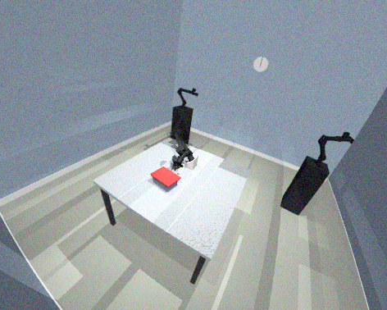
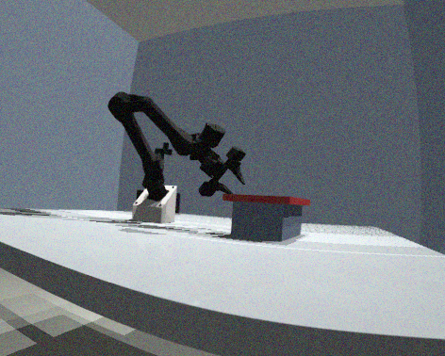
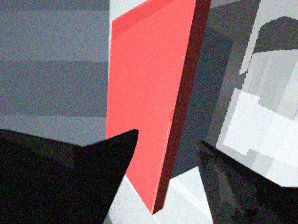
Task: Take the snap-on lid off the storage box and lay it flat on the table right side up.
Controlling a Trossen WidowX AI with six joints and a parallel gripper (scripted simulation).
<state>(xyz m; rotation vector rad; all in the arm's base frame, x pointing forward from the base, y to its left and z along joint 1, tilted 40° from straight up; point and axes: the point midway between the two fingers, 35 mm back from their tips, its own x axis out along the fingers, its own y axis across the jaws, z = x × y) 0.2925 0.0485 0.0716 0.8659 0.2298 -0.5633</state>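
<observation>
The red lid is 11 cm ahead of my gripper tip, 2 cm below it and 1 cm to the right of it. Round my gripper tip: blue-grey storage box (11 cm ahead, 7 cm below, 1 cm to the right).
</observation>
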